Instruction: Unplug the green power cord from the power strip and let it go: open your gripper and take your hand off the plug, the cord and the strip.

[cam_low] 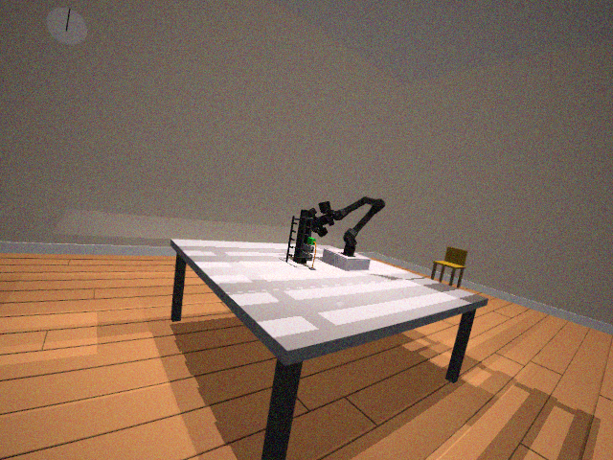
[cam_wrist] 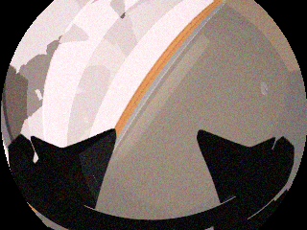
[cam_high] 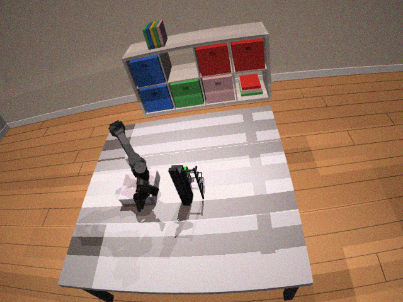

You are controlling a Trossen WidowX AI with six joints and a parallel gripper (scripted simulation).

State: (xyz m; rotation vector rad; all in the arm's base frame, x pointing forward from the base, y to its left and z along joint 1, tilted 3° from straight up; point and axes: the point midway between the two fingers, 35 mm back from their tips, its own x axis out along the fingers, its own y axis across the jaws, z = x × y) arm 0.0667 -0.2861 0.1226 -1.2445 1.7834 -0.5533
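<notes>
Right now my gripper tip is 21 cm short of the green plug, 24 cm to the right of it and 5 cm above it.
</notes>
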